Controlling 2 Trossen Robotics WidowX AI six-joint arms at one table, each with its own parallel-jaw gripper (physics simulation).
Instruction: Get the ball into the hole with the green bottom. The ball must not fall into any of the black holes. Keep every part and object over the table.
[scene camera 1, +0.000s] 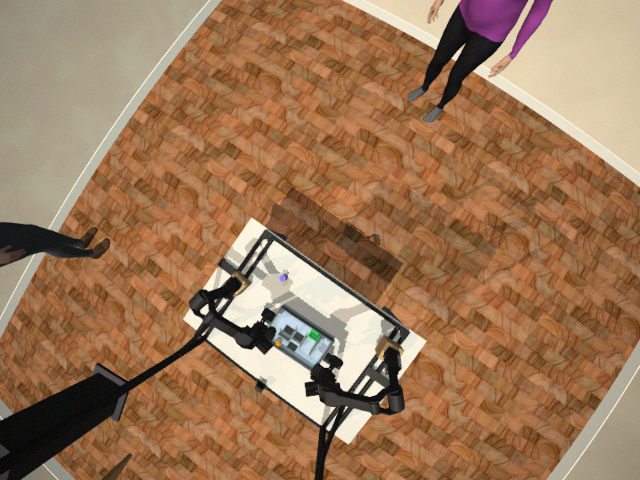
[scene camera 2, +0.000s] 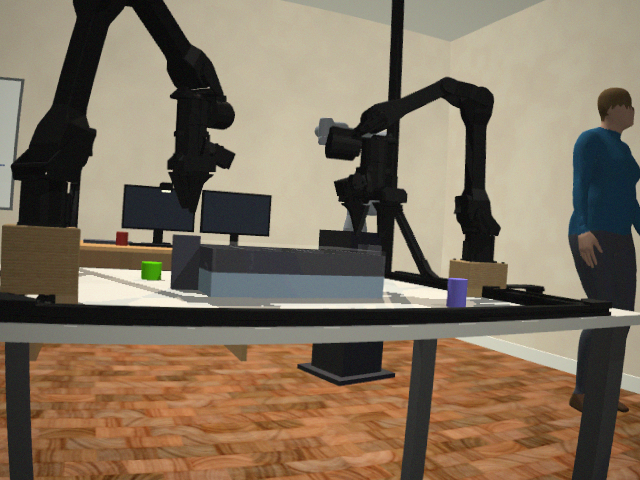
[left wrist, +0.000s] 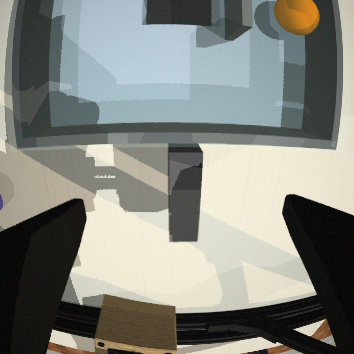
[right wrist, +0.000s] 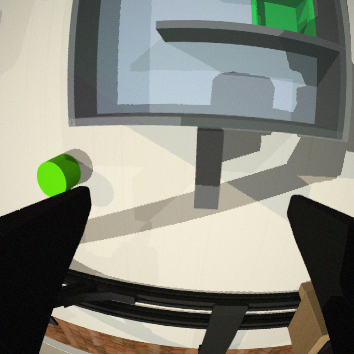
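Observation:
A grey-walled box (scene camera 1: 324, 356) (scene camera 2: 289, 260) (left wrist: 250, 139) (right wrist: 125, 121) with a pale blue floor stands mid-table. The orange ball (scene camera 1: 278, 342) (left wrist: 296, 15) lies inside it, close to a long side wall. The green hole (scene camera 1: 313, 335) (right wrist: 282, 15) lies behind a grey partition (right wrist: 240, 32) in the right wrist view. A black hole (left wrist: 177, 11) shows in the left wrist view. My left gripper (scene camera 2: 356, 228) (left wrist: 187, 207) is open above one dark end handle (left wrist: 185, 220). My right gripper (scene camera 2: 194, 207) (right wrist: 193, 201) is open above the other handle (scene camera 2: 185, 260) (right wrist: 209, 160). Both are empty.
A green cylinder (scene camera 2: 151, 270) (right wrist: 59, 175) stands near my right gripper's left finger in the right wrist view. A purple cylinder (scene camera 1: 283, 277) (scene camera 2: 456, 292) stands apart from the box. Black rails (scene camera 2: 289, 314) run along the table's edges.

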